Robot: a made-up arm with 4 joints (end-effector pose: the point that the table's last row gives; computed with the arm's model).
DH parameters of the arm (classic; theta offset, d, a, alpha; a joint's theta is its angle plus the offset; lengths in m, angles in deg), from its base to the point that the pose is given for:
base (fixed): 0 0.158 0 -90
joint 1: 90 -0.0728 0.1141 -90
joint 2: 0 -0.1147 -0.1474 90
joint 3: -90 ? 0.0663 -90
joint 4: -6.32 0 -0.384 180
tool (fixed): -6.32 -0.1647 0 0
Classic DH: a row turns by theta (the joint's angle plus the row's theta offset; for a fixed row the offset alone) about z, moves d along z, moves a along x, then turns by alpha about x.
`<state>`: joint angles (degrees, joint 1 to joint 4).
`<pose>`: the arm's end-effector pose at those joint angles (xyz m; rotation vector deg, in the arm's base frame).
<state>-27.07 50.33 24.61 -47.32</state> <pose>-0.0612 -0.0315 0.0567 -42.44 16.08 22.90</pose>
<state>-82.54 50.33 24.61 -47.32</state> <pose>0.0488 -0.0315 0.0502 -48.92 -36.06 0.53</pose>
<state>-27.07 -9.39 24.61 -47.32</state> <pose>-0.0658 -0.0966 0.0656 6.99 -5.83 51.32</pose>
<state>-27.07 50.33 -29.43 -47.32</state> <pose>0.1182 -0.1394 0.0479 -70.91 -28.02 41.43</pose>
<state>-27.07 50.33 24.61 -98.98</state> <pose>0.2235 -0.1759 0.1569 -33.24 35.14 71.64</pose>
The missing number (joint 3, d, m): 0.2958
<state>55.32 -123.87 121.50 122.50</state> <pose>0.2438 -0.4567 0.5078 -8.11 125.07 31.51</pose>
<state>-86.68 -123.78 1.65 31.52</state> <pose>-0.2822 -0.3206 0.0030 96.31 -18.64 68.85</pose>
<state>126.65 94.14 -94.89 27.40</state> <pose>-0.6125 -0.2333 0.2352 25.59 29.83 62.71</pose>
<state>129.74 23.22 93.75 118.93</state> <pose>-0.2833 0.5030 0.4763 146.58 -49.49 -57.27</pose>
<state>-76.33 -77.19 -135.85 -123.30</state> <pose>0.0084 -0.5431 0.1623 -65.74 -135.66 -54.98</pose>
